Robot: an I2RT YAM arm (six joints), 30 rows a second.
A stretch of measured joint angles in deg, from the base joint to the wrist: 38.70, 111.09, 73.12, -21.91, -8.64, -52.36; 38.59, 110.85, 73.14, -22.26, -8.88, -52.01; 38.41, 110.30, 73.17, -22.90, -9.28, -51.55; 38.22, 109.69, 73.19, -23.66, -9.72, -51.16; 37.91, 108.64, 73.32, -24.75, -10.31, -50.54; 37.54, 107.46, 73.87, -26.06, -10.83, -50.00; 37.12, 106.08, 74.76, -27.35, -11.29, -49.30; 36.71, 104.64, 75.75, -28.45, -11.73, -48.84; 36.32, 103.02, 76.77, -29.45, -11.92, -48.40; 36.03, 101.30, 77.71, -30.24, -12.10, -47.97; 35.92, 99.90, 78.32, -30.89, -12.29, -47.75; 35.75, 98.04, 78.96, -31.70, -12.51, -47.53; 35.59, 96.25, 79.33, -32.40, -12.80, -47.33; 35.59, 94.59, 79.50, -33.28, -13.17, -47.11; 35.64, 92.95, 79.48, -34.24, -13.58, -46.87
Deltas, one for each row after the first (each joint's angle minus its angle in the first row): -0.11, -0.24, 0.02, -0.35, -0.24, 0.35; -0.29, -0.79, 0.05, -0.99, -0.64, 0.81; -0.48, -1.40, 0.07, -1.75, -1.08, 1.20; -0.79, -2.45, 0.20, -2.84, -1.67, 1.82; -1.16, -3.63, 0.75, -4.15, -2.19, 2.36; -1.58, -5.01, 1.64, -5.44, -2.65, 3.06; -1.99, -6.45, 2.63, -6.54, -3.09, 3.52; -2.38, -8.07, 3.65, -7.54, -3.28, 3.96; -2.67, -9.79, 4.59, -8.33, -3.46, 4.39; -2.78, -11.19, 5.20, -8.98, -3.65, 4.61; -2.95, -13.05, 5.84, -9.79, -3.87, 4.83; -3.11, -14.84, 6.21, -10.49, -4.16, 5.03; -3.11, -16.50, 6.38, -11.37, -4.53, 5.25; -3.06, -18.14, 6.36, -12.33, -4.94, 5.49
